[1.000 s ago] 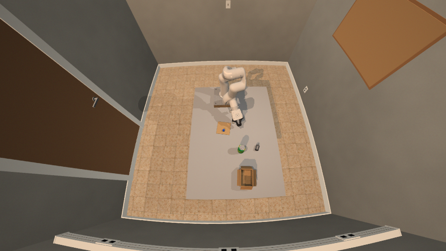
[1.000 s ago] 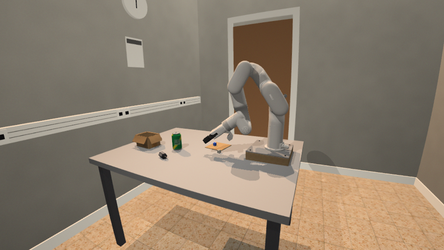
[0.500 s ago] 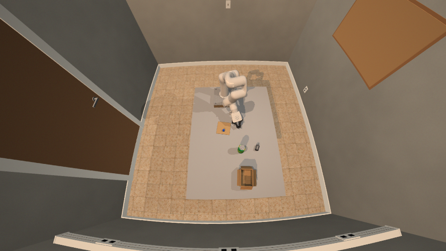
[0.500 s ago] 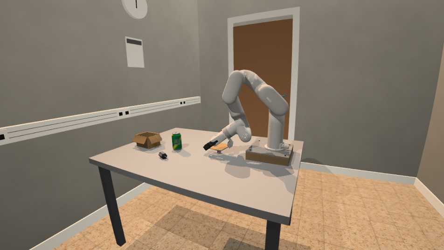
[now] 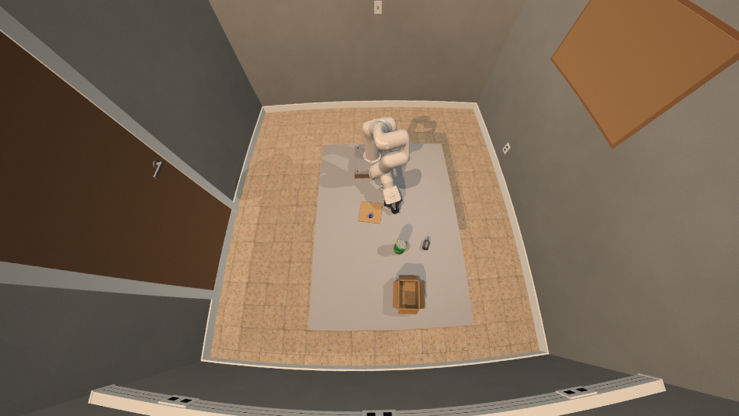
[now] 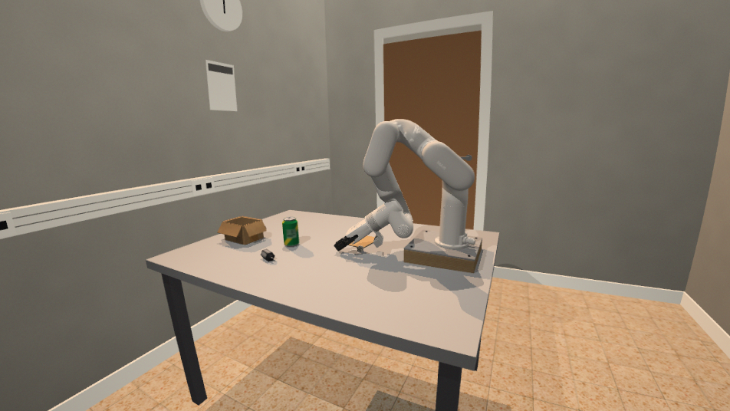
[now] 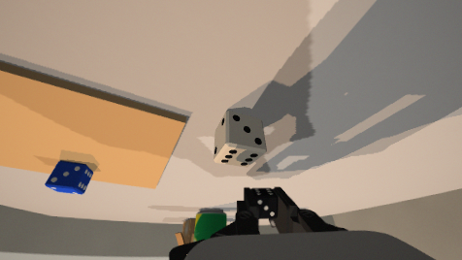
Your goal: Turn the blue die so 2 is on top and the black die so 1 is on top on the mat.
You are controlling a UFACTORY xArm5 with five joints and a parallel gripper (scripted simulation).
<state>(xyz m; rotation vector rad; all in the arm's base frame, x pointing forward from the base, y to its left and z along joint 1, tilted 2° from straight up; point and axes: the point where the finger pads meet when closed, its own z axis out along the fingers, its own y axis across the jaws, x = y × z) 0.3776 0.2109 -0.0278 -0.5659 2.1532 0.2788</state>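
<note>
My gripper is now 1 cm short of the black die and 1 cm above it. Round my hand: white die: 6 cm to the right, 5 cm behind, 3 cm below; then mat: 15 cm to the right, 3 cm below, 3 cm ahead; then blue die: 15 cm to the right, 6 cm ahead, 2 cm below.
</note>
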